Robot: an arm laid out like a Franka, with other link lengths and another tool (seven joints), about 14 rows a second.
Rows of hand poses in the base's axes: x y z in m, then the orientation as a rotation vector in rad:
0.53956 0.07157 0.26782 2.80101 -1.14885 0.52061
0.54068 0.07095 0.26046 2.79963 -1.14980 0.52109
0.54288 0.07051 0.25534 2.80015 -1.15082 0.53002
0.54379 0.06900 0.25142 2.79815 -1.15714 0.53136
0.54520 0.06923 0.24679 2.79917 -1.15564 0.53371
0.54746 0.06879 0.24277 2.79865 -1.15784 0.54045
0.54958 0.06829 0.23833 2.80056 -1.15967 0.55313
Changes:
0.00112 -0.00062 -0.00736 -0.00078 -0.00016 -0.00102
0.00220 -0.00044 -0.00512 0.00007 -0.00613 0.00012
0.00091 -0.00151 -0.00392 0.00104 -0.00144 -0.00407
0.00141 0.00023 -0.00463 -0.00003 -0.00153 0.00132
0.00226 -0.00044 -0.00402 -0.00004 -0.00465 -0.00102
0.00212 -0.00050 -0.00444 0.00132 -0.00902 0.00046

